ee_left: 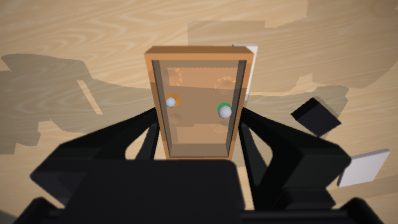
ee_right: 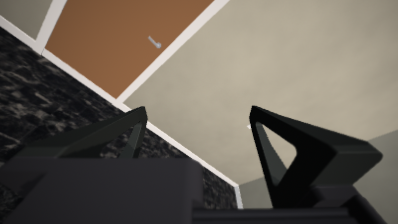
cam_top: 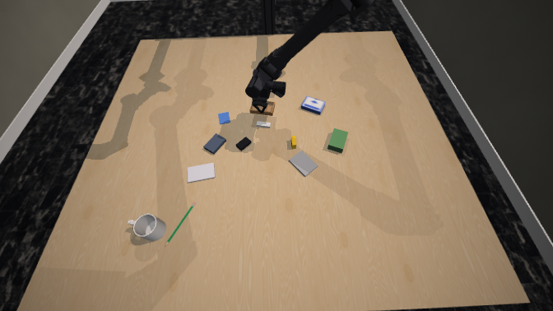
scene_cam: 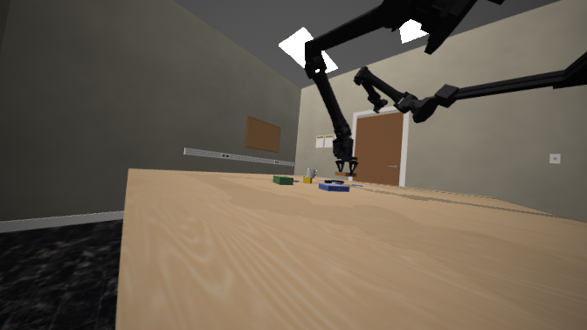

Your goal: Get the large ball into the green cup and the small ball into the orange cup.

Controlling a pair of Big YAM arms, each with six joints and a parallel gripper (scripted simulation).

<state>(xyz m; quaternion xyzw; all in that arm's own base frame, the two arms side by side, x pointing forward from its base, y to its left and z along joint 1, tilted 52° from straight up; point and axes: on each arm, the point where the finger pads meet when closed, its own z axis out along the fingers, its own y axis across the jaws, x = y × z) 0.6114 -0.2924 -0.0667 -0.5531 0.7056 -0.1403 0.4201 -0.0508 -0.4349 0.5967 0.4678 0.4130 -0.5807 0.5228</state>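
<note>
My left gripper is now 2 cm above the covered wooden puzzle. From my left hand the other things lie so: black block 15 cm ahead, 11 cm to the right, 7 cm below; white block 5 cm ahead, 1 cm to the right, 7 cm below; yellow block 18 cm ahead, 12 cm to the left, 7 cm below.
</note>
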